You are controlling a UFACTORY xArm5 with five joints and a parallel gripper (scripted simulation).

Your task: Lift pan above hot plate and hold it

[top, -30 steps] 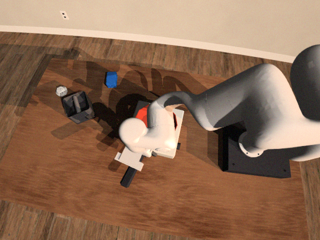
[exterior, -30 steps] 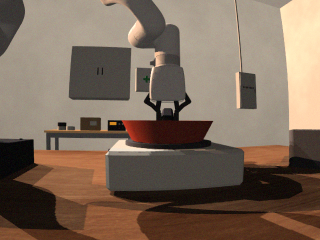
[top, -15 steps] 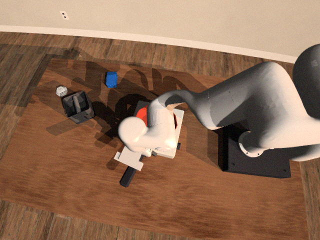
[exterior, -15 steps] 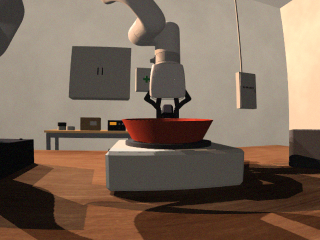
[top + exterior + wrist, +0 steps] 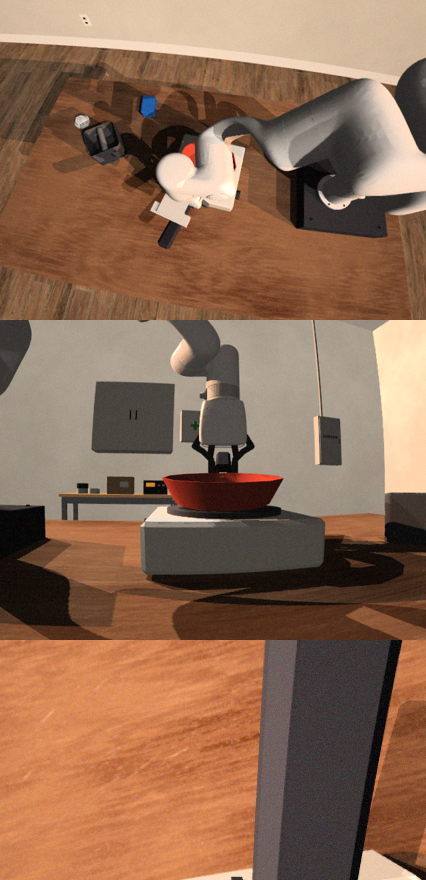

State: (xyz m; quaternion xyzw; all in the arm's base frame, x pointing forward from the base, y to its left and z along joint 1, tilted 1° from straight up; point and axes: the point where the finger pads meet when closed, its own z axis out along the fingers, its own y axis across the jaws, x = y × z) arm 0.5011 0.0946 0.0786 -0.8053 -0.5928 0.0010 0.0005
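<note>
Right now the pan is 7 cm to the right of my hand, 2 cm below it and 2 cm behind it. The rest, counted from my hand: blue block 42 cm to the right, 25 cm ahead, 13 cm below; small white jar 53 cm ahead, 32 cm to the right, 13 cm below; hot plate 13 cm to the right, 11 cm below, 6 cm behind.
</note>
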